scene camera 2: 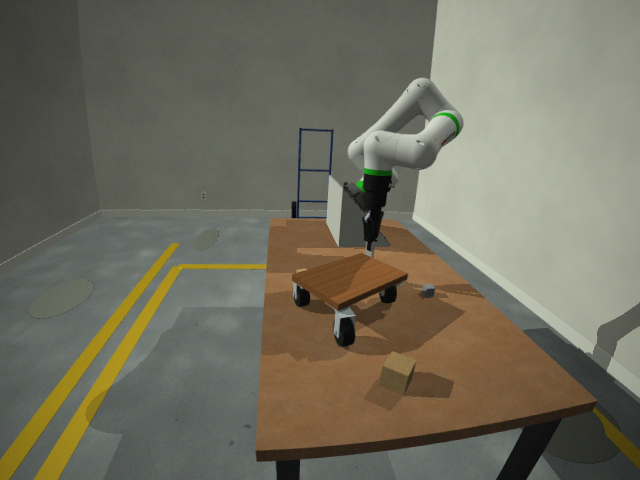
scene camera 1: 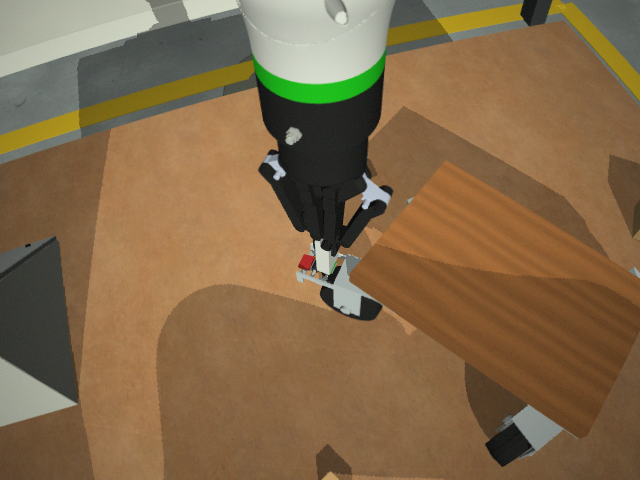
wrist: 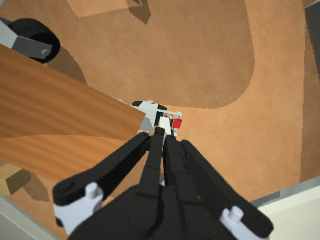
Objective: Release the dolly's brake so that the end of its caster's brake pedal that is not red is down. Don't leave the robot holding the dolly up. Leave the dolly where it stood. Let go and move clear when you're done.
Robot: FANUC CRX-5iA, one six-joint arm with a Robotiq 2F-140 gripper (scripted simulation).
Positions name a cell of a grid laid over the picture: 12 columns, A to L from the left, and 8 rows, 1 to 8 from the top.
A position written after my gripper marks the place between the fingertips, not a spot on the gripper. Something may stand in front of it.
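Note:
Visible here is my gripper (scene camera 1: G5), (scene camera 2: G5), (wrist: G5).

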